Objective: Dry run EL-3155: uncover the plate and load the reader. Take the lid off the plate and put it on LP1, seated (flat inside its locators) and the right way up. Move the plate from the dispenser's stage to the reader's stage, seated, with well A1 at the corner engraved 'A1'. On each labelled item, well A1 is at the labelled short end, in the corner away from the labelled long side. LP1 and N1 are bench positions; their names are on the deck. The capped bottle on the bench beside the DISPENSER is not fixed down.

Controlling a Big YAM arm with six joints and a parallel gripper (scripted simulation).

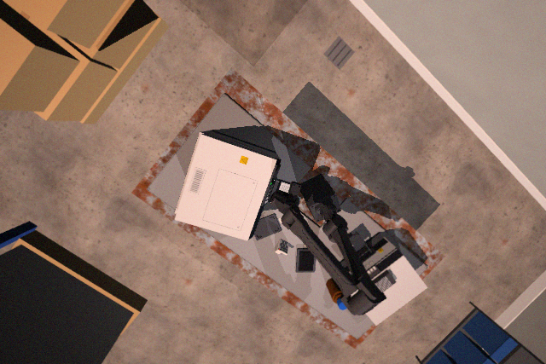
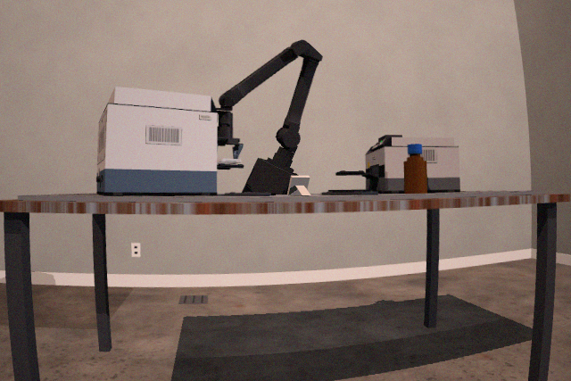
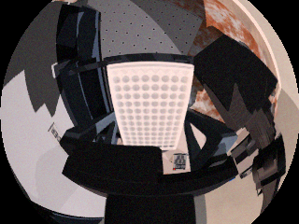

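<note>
The white well plate is right at my hand. Also, from my hand: brown capped bottle: 71 cm to the left, 18 cm ahead, 2 cm below; then plate lid: 46 cm to the left, 20 cm ahead, 12 cm below.
</note>
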